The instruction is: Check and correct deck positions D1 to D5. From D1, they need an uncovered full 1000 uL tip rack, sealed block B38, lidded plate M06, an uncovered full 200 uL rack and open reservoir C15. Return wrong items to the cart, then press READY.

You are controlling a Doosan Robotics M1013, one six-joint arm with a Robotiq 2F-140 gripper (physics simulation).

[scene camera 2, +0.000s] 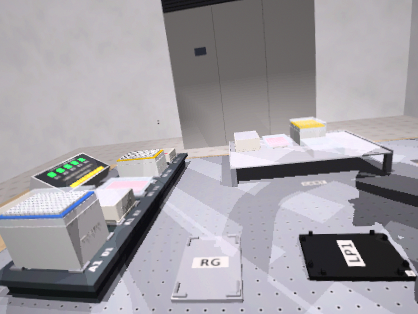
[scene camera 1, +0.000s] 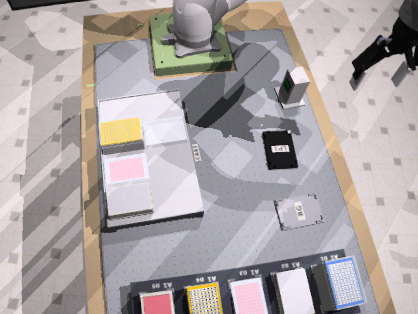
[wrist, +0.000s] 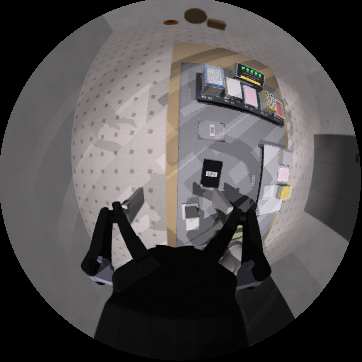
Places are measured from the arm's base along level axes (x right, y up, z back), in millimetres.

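Pixels of known places: gripper, fingertip midpoint: (scene camera 1: 373,84) (wrist: 177,195); arm's base, link origin: (scene camera 1: 193,38) (wrist: 230,246).
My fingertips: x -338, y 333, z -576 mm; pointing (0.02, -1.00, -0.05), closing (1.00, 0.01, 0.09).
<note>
For each thing: its top centre in the pictures, then the offset to it from my fingertips. "*": a spot on its surface instead.
- blue-rimmed tip rack, top centre: (scene camera 2: 45,198) (scene camera 1: 346,282) (wrist: 214,74) dx +196, dy -218, dz -441 mm
- white block, top centre: (scene camera 2: 97,197) (scene camera 1: 295,293) (wrist: 233,86) dx +319, dy -280, dz -426 mm
- yellow-rimmed rack, top centre: (scene camera 1: 205,309) (scene camera 2: 140,153) (wrist: 270,99) dx +565, dy -257, dz -396 mm
- red reservoir, top centre: (wrist: 279,108) dx +688, dy -291, dz -381 mm
- cart, top centre: (scene camera 1: 146,151) (scene camera 2: 296,144) (wrist: 275,182) dx +617, dy -306, dz +108 mm
- yellow rack, top centre: (scene camera 1: 120,129) (scene camera 2: 306,120) (wrist: 286,192) dx +680, dy -241, dz +167 mm
- pale block, top centre: (scene camera 1: 128,198) (scene camera 2: 245,135) (wrist: 287,158) dx +696, dy -270, dz -48 mm
- panel, surface spot: (scene camera 2: 71,170) (wrist: 250,72) * dx +453, dy -252, dz -558 mm
- black LP1 plate, top centre: (scene camera 2: 350,247) (scene camera 1: 281,147) (wrist: 211,173) dx +169, dy -352, dz +35 mm
- grey RG plate, top centre: (scene camera 2: 209,259) (scene camera 1: 300,210) (wrist: 212,129) dx +187, dy -358, dz -191 mm
- white upright device, top centre: (scene camera 1: 298,75) (wrist: 192,223) dx +47, dy -242, dz +242 mm
- clear flat piece, top centre: (scene camera 1: 164,130) (scene camera 2: 320,142) (wrist: 270,191) dx +545, dy -286, dz +157 mm
My gripper (scene camera 1: 378,80) (wrist: 177,195) is open and empty, high over the floor beside the table's right edge in scene camera 1. D1 holds a blue-rimmed tip rack (scene camera 1: 345,282) (scene camera 2: 47,205) (wrist: 214,76); a clear cover seems to stand over its tips. D2 holds a white block (scene camera 1: 295,291) (wrist: 233,87), D3 a pink plate (scene camera 1: 248,298) (wrist: 250,96), D4 a yellow-rimmed rack (scene camera 1: 204,299) (scene camera 2: 141,156) with dark and white spots, D5 a red reservoir (scene camera 1: 157,304) (wrist: 279,108). The cart (scene camera 1: 172,180) bears a yellow rack (scene camera 1: 121,131), a pink plate (scene camera 1: 126,170) and a pale block (scene camera 1: 129,199). Item codes are unreadable.
A panel (scene camera 2: 71,170) (wrist: 249,73) behind the deck shows green lamps and a yellow bar. The black LP1 plate (scene camera 1: 280,150) and grey RG plate (scene camera 1: 300,212) lie between cart and right edge. A white upright device (scene camera 1: 295,87) stands beyond LP1. A clear flat piece (scene camera 1: 165,131) lies on the cart.
</note>
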